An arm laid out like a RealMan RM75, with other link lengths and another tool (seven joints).
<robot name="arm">
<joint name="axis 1" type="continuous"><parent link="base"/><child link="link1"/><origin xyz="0.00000 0.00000 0.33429"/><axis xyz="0 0 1"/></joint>
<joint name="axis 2" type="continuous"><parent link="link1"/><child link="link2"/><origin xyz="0.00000 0.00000 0.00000" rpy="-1.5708 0.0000 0.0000"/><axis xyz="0 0 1"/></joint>
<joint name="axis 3" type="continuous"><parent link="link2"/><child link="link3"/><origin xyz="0.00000 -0.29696 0.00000" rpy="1.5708 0.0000 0.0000"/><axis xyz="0 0 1"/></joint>
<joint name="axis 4" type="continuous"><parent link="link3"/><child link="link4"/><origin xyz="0.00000 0.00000 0.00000" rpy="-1.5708 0.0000 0.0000"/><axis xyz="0 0 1"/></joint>
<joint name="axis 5" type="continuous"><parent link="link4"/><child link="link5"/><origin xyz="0.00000 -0.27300 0.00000" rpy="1.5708 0.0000 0.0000"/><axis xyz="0 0 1"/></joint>
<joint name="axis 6" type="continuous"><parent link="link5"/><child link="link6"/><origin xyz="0.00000 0.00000 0.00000" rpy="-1.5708 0.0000 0.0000"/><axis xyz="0 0 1"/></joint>
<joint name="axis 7" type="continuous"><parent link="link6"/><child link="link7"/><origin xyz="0.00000 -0.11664 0.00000" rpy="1.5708 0.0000 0.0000"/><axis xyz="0 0 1"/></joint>
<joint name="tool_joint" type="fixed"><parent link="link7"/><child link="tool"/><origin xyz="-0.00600 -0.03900 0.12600" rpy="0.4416 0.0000 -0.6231"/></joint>
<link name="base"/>
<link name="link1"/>
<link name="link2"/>
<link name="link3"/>
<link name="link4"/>
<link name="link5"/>
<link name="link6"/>
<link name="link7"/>
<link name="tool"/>
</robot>
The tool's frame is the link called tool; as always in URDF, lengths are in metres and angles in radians. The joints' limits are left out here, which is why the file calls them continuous.
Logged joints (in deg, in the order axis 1, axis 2, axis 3, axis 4, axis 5, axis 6, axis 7), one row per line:
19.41 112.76 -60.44 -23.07 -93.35 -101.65 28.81
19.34 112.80 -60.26 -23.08 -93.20 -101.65 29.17
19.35 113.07 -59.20 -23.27 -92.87 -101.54 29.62
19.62 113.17 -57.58 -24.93 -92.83 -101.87 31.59
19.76 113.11 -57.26 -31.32 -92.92 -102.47 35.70
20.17 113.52 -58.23 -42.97 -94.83 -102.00 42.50
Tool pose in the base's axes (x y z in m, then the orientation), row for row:
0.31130 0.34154 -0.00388 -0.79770 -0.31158 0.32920 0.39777
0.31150 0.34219 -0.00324 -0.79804 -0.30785 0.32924 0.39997
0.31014 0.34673 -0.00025 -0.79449 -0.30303 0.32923 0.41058
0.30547 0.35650 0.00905 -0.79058 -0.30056 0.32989 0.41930
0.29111 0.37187 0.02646 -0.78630 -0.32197 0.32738 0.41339
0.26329 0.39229 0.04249 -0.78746 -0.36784 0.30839 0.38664
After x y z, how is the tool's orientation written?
As a quaternion, x y z w.
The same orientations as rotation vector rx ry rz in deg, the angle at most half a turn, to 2 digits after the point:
-115.74 -45.21 47.77
-115.67 -44.62 47.72
-114.59 -43.71 47.49
-113.57 -43.18 47.39
-113.27 -46.38 47.16
-114.85 -53.65 44.98

